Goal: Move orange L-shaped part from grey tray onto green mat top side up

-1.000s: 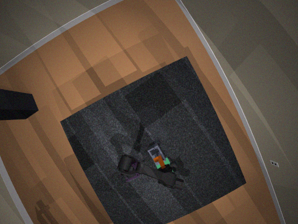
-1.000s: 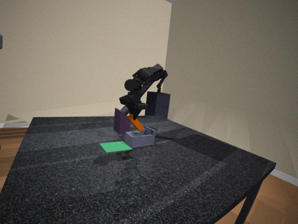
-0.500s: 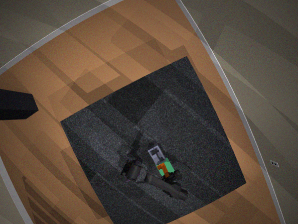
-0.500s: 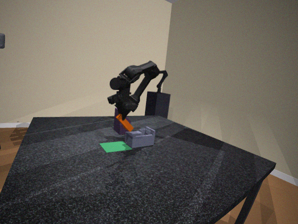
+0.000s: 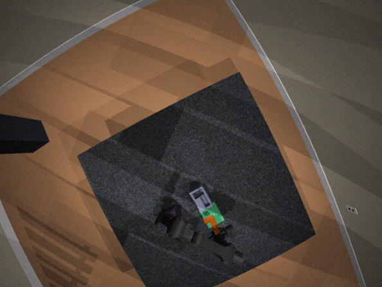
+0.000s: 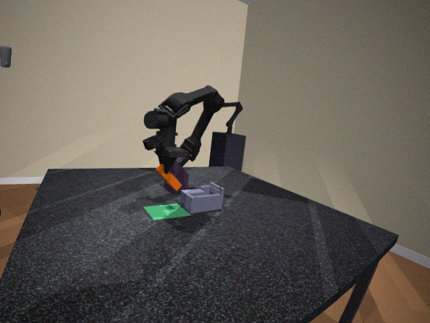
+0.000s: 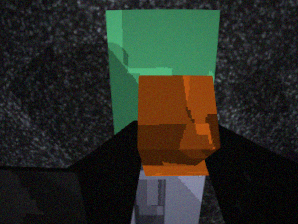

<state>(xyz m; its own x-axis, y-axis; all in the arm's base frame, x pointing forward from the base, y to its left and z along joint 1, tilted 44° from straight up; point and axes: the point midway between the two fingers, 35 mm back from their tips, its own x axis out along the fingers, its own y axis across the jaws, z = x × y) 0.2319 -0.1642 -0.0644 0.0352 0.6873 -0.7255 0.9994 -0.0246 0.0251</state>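
Right now my gripper tip is 17 cm above the green mat and 2 cm to the right of it. From my gripper tip the other things lie so: orange L-shaped part (3 cm to the left, 3 cm below, 1 cm behind).
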